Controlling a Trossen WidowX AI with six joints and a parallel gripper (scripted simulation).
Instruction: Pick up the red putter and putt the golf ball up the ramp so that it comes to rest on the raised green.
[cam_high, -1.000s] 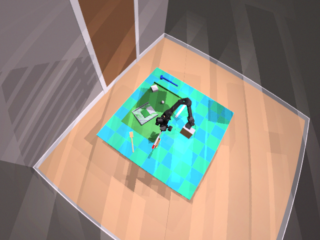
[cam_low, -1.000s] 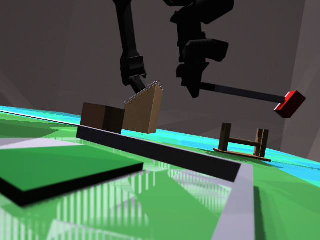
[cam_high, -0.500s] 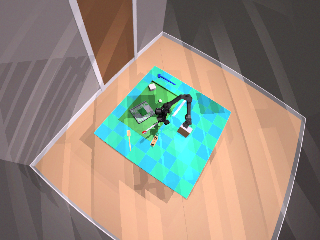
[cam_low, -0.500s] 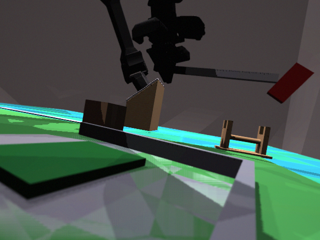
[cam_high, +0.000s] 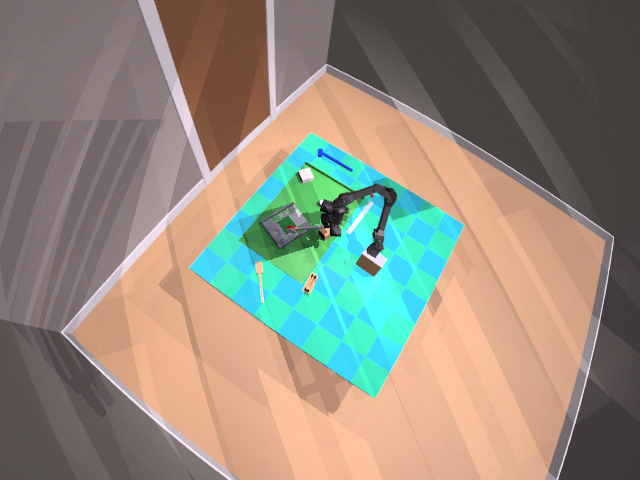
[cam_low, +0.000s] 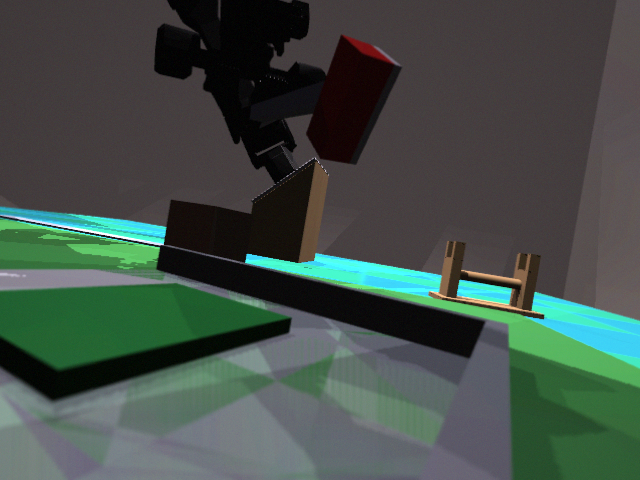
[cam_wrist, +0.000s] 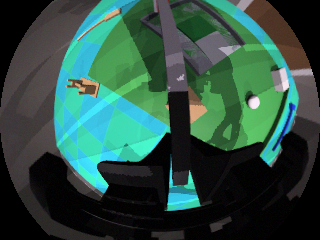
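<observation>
Now: gripper tip 11 cm above the brown block, 3 cm short of it and 1 cm to the left of it. From my gripper tip the other things lie so: white golf ball (20 cm to the right, 15 cm ahead, 12 cm below); then red putter (10 cm ahead, 6 cm to the left, 1 cm above); then rack (31 cm to the left, 11 cm below, 3 cm behind).
</observation>
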